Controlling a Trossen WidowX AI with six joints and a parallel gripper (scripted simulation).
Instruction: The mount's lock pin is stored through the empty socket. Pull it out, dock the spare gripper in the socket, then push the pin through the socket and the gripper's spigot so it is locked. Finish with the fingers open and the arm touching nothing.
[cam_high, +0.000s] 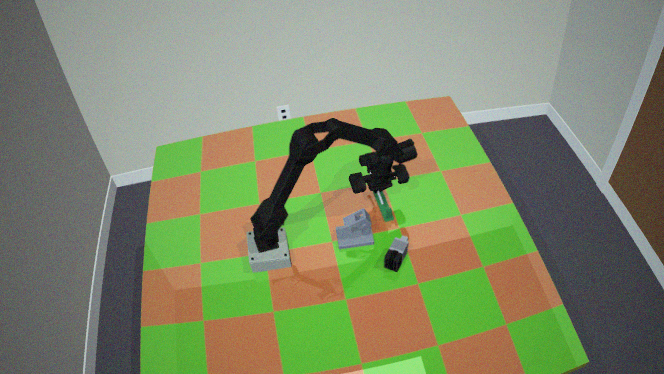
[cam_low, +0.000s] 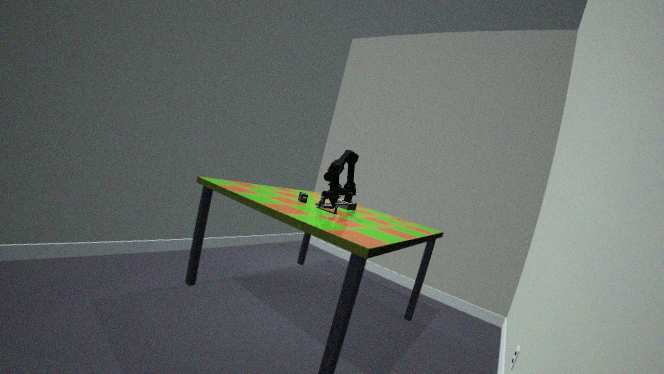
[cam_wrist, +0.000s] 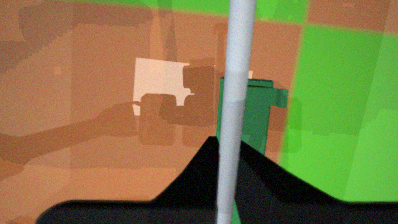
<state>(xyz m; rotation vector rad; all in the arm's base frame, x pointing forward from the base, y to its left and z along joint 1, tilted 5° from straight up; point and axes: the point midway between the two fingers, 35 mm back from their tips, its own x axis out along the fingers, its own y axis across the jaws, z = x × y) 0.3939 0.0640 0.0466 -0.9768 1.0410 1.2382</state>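
The dark green strip lies 1 cm ahead of my gripper tip, 4 cm to the right of it and 1 cm below it. From my gripper tip the other things lie so: grey mount (12 cm behind, 12 cm to the right, 2 cm above); then spare gripper (4 cm behind, 24 cm to the right).
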